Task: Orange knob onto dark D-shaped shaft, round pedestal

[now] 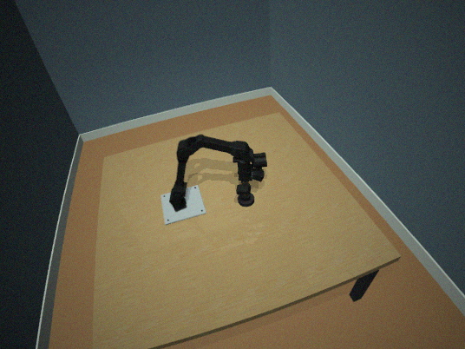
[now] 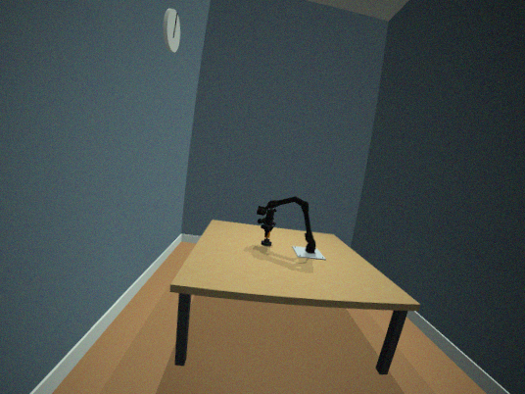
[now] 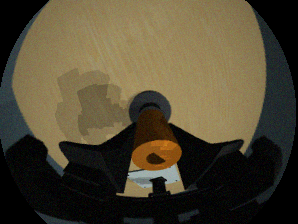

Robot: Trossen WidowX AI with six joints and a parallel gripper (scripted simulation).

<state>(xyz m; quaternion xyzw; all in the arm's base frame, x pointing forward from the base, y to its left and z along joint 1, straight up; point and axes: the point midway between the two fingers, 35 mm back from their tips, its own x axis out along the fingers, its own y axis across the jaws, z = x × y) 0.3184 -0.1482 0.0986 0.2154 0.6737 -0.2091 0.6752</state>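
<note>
My gripper tip is now 4 cm above the dark round pedestal. Round my gripper tip: orange knob 2 cm above.
</note>
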